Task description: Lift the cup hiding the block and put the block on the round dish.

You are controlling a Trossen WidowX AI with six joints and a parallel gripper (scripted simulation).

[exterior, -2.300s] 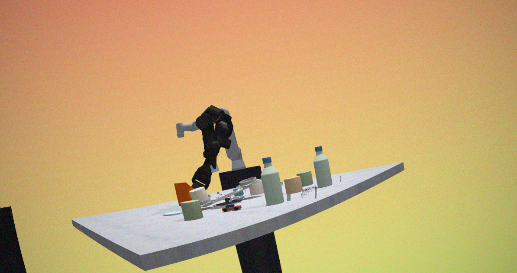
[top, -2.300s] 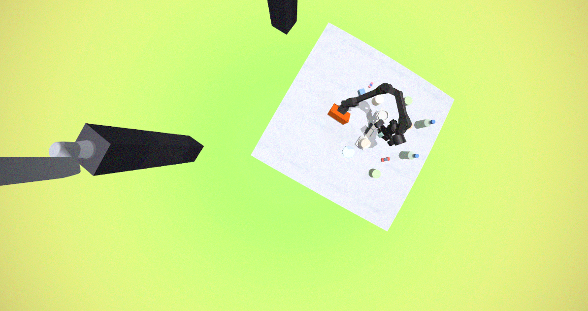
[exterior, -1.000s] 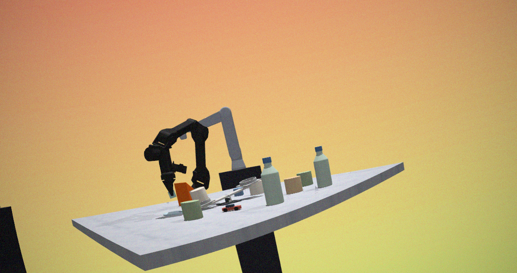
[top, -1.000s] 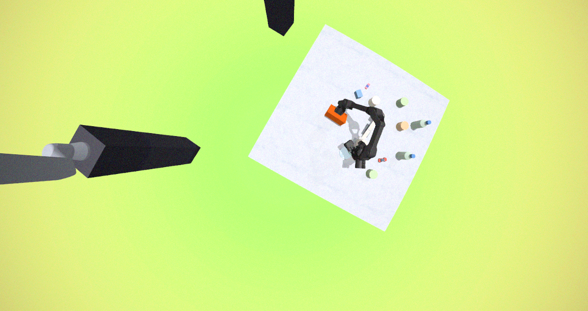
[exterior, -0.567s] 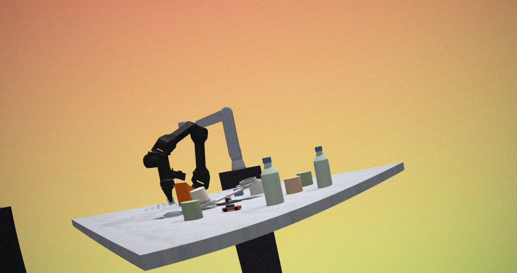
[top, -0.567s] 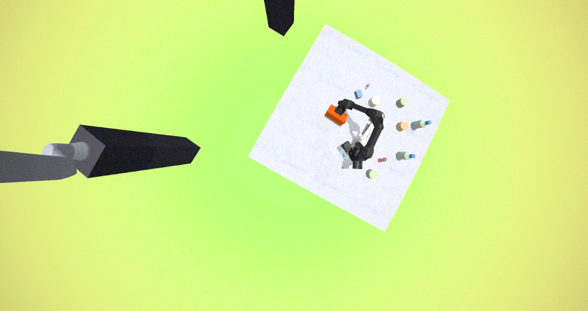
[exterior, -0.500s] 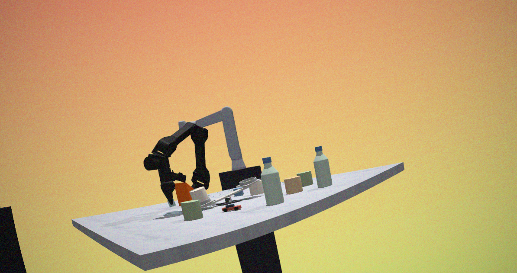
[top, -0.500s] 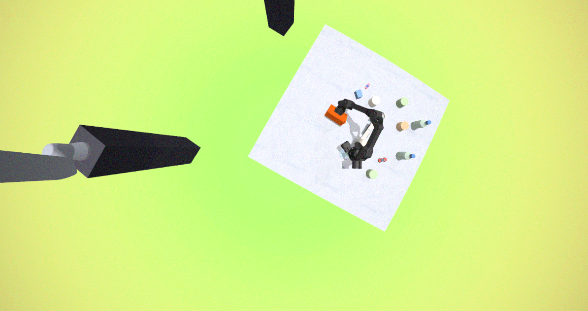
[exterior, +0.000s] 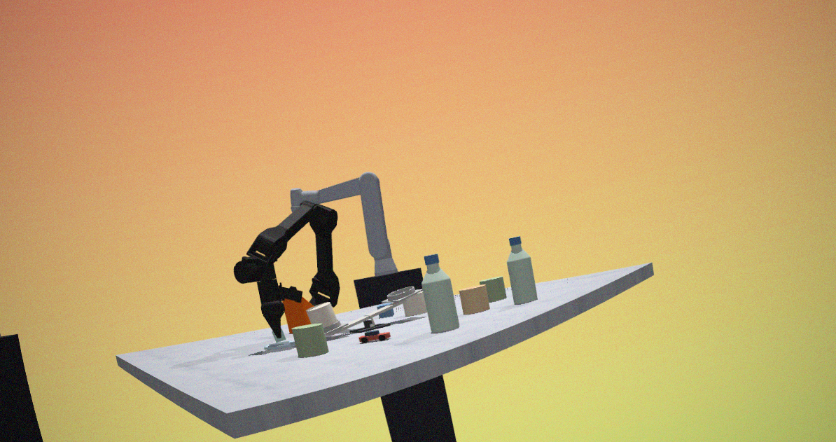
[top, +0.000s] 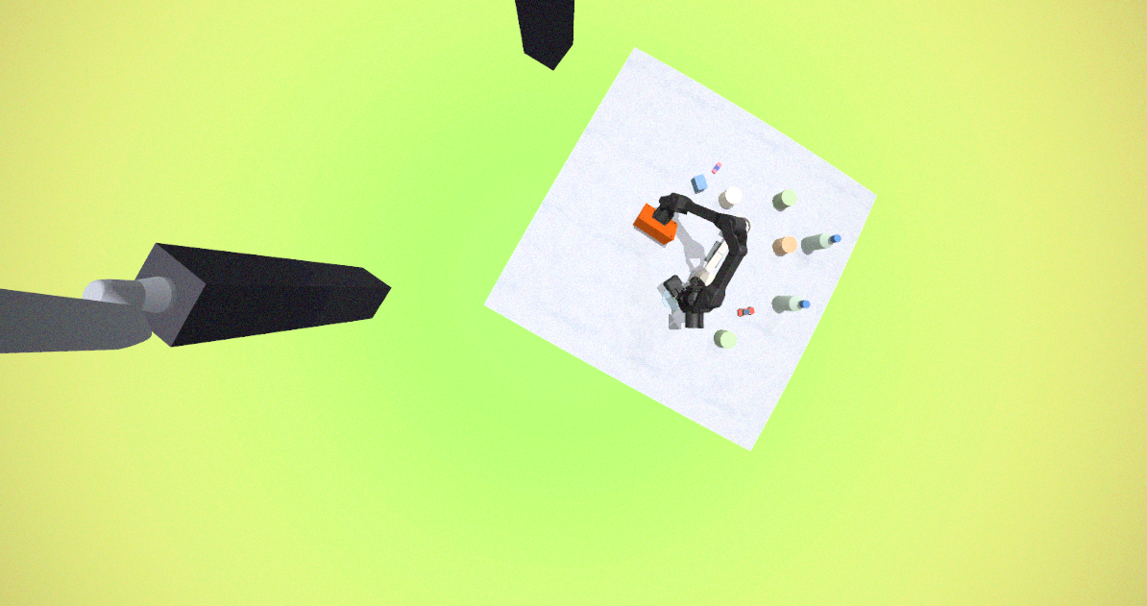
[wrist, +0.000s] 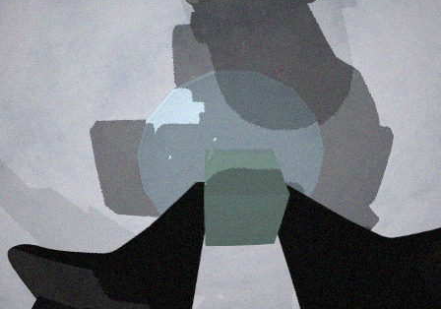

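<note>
The pale blue round dish lies 20 mm below my gripper tip. From my gripper tip the other things lie so: tan cylinder (440 mm to the left, 260 mm ahead, 10 mm above); then red toy car (290 mm ahead, 120 mm to the left, 10 mm below).
</note>
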